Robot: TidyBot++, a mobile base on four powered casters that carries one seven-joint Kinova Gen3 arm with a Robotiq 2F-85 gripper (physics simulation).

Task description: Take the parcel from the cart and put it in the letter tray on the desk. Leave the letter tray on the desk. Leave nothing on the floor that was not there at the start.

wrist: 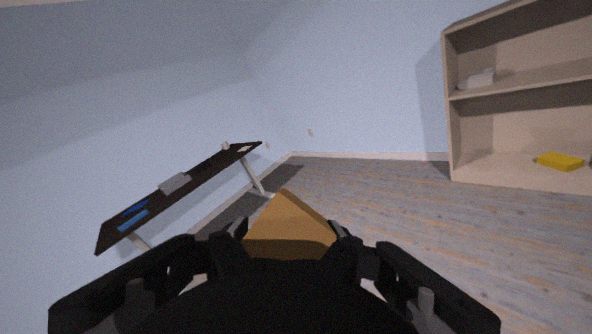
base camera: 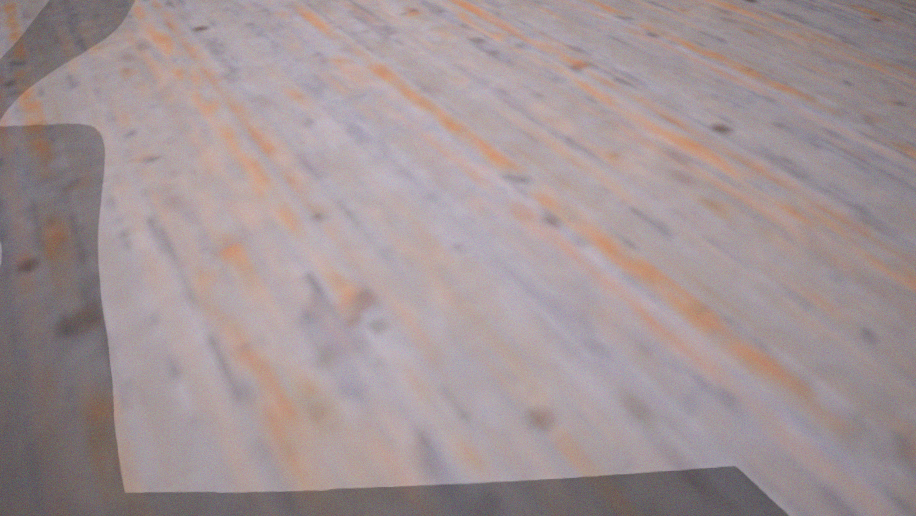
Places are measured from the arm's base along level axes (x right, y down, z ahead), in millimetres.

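Pixels of known places: gripper, fingertip midpoint: (wrist: pixel 287 229).
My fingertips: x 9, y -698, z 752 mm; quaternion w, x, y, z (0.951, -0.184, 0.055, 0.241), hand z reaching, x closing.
Ahead of a thing's pixels: the offset from my fingertips to its top centre. Level surfaces: height alone.
The orange-brown parcel @[dx +0, dy -46, dz -7 mm] (wrist: pixel 290 217) is held at the bottom middle of the wrist view, one corner pointing up and away. My gripper (wrist: pixel 287 229) is shut on it, a black finger on each side. The desk @[dy +385 mm] (wrist: pixel 199 184) stands farther off at the left, against the wall, with a dark top that looks tilted in this view. A grey, tray-like thing (wrist: pixel 174 183) lies near the middle of the desk top; it may be the letter tray, but its inside cannot be made out. The cart does not show in either view.
Two blue flat things (wrist: pixel 136 207) @[dx -1247, dy +344, dz +1339 mm] (wrist: pixel 133 220), a small whitish object (wrist: pixel 225 145) and a white flat piece (wrist: pixel 244 148) are on the desk. A beige bookshelf (wrist: pixel 447 100) stands at the right, with a yellow block @[dx +1499, dy +949, dz +638 mm] (wrist: pixel 560 161) on its lower shelf. Shadows cross the wood floor @[dy +1094 mm] (base camera: pixel 448 256).
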